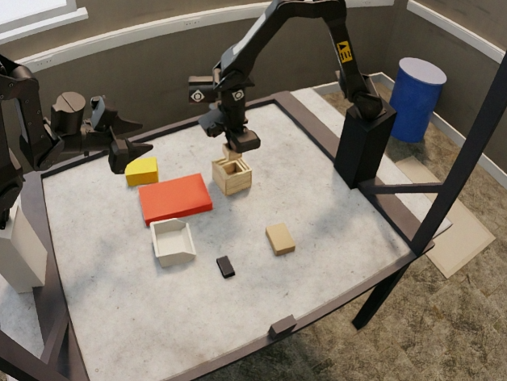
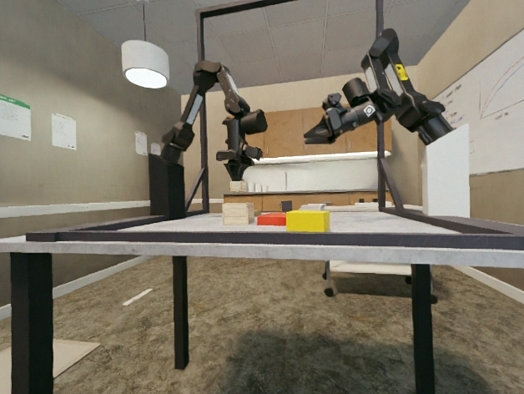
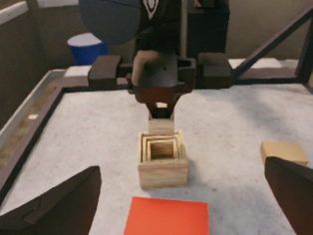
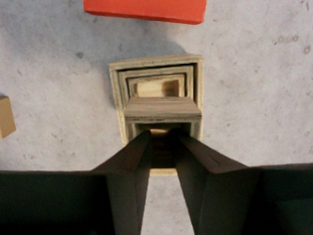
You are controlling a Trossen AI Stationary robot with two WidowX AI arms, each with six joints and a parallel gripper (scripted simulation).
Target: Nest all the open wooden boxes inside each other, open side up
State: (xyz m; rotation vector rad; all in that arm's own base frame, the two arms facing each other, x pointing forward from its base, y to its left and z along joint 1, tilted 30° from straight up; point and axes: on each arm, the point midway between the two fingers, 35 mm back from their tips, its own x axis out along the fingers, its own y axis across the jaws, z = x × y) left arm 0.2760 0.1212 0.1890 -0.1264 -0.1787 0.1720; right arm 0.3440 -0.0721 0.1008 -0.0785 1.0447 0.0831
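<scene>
My right gripper is now 4 cm above the smallest box. Also, from my right hand: biggest wooden box 13 cm below; tan block 23 cm behind, 3 cm to the right, 14 cm below; flat block 1 cm behind, 17 cm to the left, 14 cm below.
</scene>
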